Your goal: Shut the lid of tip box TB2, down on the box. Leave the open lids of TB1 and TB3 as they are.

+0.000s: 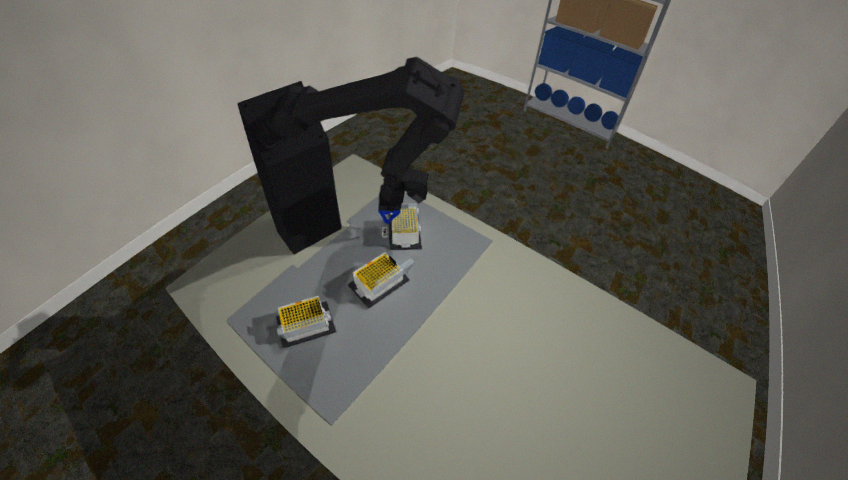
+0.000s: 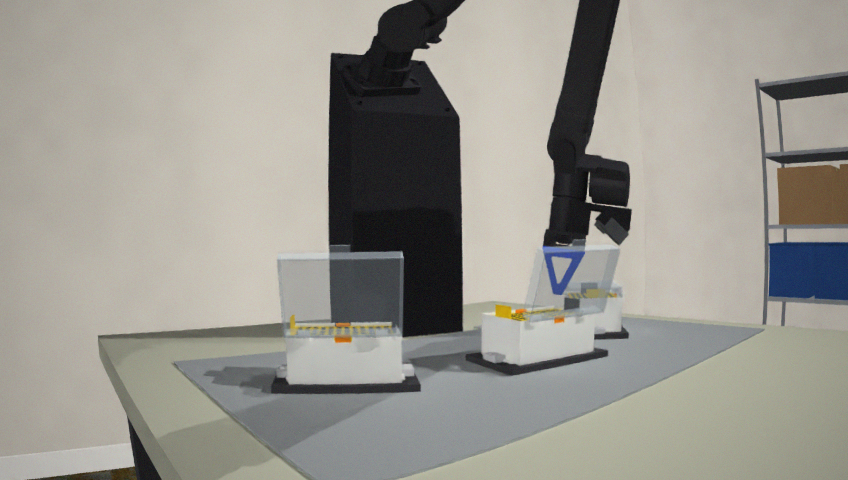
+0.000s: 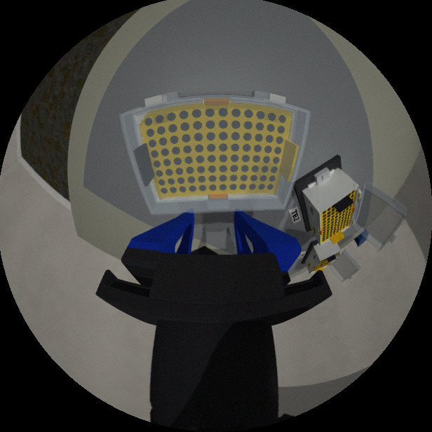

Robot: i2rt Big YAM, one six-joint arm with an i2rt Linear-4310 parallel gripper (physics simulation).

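Note:
I can see a tip box (image 2: 314, 365). There is a clear lid (image 2: 567, 281) in sight, and a clear lid (image 3: 214, 152) too. My own gripper (image 3: 213, 213) is also visible to me.

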